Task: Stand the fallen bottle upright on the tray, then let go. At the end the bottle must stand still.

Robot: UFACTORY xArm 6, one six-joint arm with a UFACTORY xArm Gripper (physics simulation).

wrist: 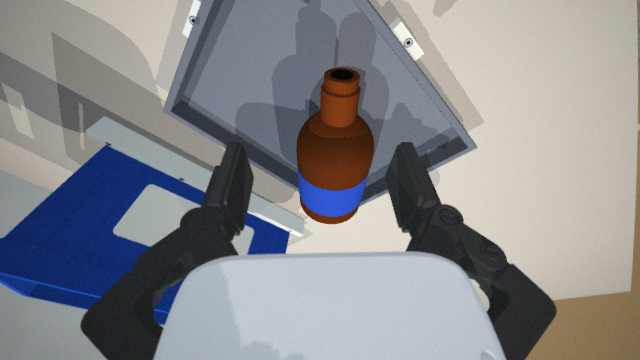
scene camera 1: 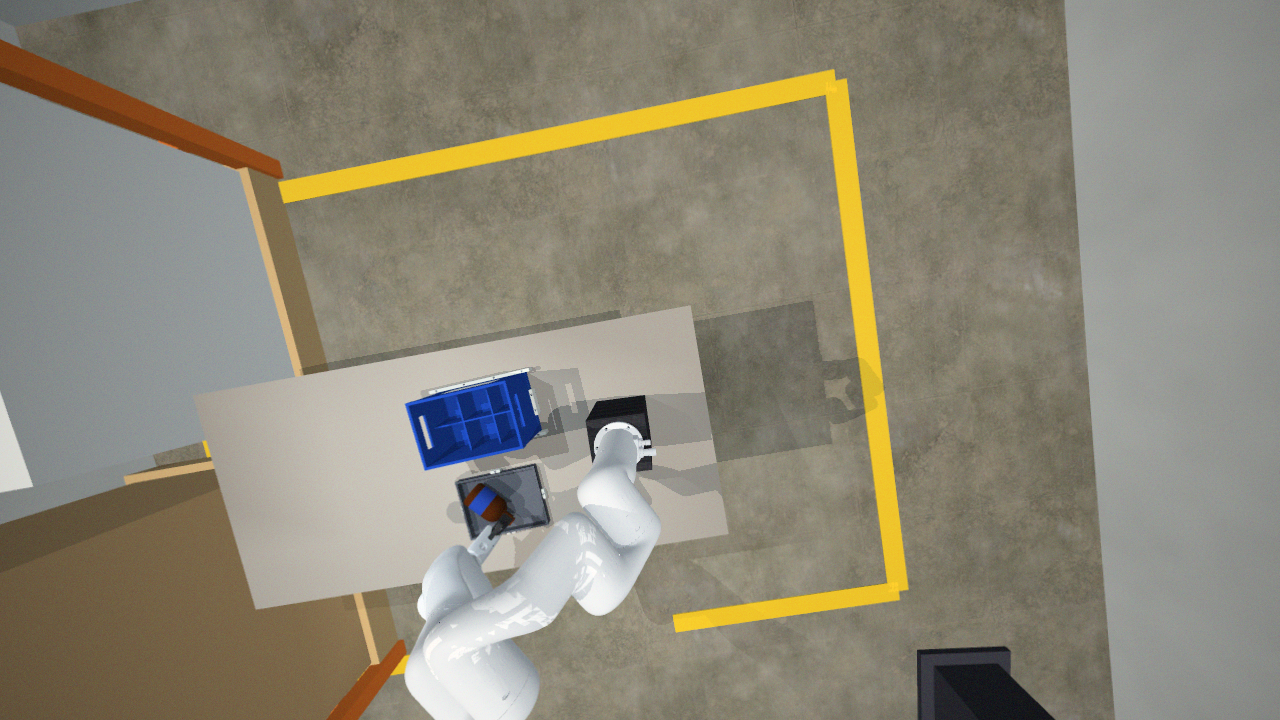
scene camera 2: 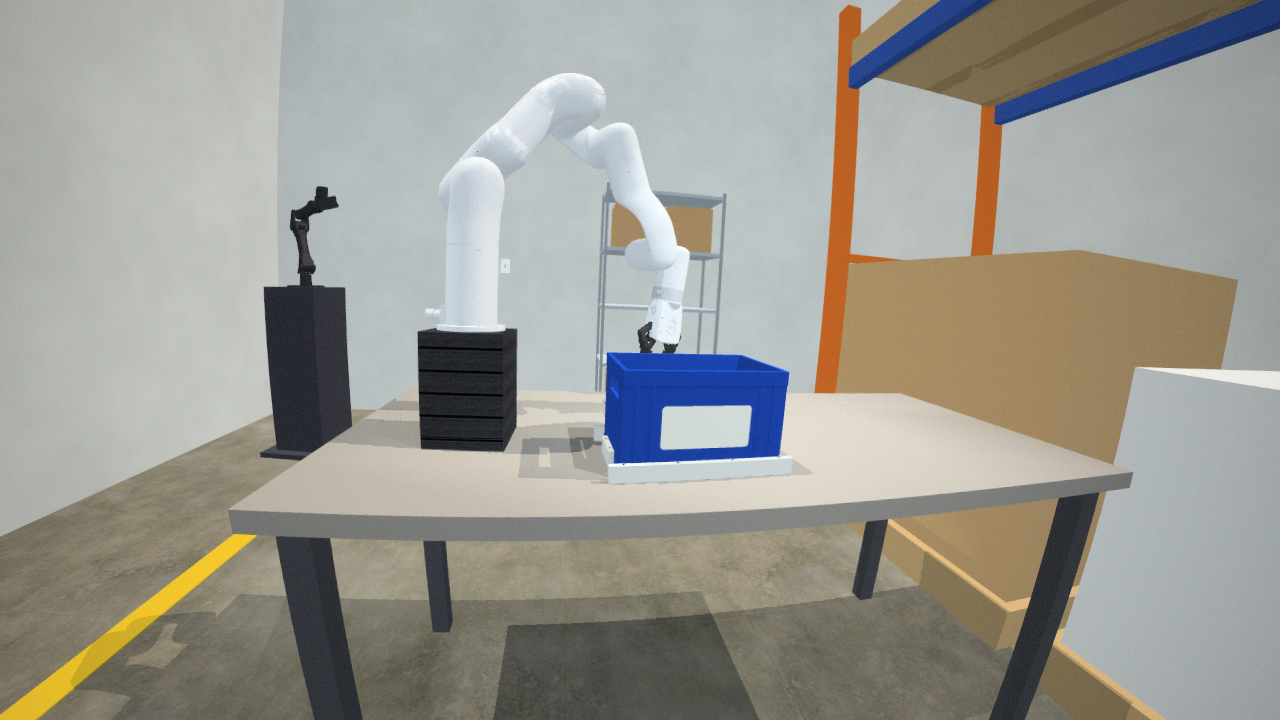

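Where they show: gripper, fingertip midpoint: [wrist: 320, 159] [scene camera 1: 499, 527]; arm's base at its link origin: [scene camera 1: 619, 445] [scene camera 2: 471, 329].
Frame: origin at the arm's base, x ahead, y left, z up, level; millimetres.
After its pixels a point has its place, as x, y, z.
Observation:
The brown bottle with a blue band [scene camera 1: 484, 501] @(427, 187, -136) [wrist: 335, 155] @(400, 239, -134) lies on its side in the grey tray [scene camera 1: 526, 492] @(324, 197, -203) [wrist: 250, 65] @(317, 203, -203). Its base is near a tray corner and its neck points inward, away from my palm in the wrist view. My gripper [scene camera 1: 502, 522] @(373, 251, -98) [scene camera 2: 657, 347] @(373, 251, -98) [wrist: 320, 159] @(373, 251, -98) is open and empty. In the wrist view its fingers stand on either side of the bottle's body, apart from it. In scene camera 1 the fingers hide part of the neck. In scene camera 2 the blue crate hides the bottle and the tray.
The blue divided crate [scene camera 1: 529, 428] @(262, -30, -112) [scene camera 2: 635, 420] @(306, -180, -110) [wrist: 75, 220] @(287, 5, -89) stands beside the tray on the table [scene camera 1: 331, 483] @(942, 128, -208) [scene camera 2: 895, 447] @(868, -14, -208). My arm's black base block [scene camera 1: 617, 410] @(3, -77, -60) [scene camera 2: 465, 389] @(13, -77, -97) stands on the table too. A large cardboard box [scene camera 2: 984, 358] is beyond the table's end.

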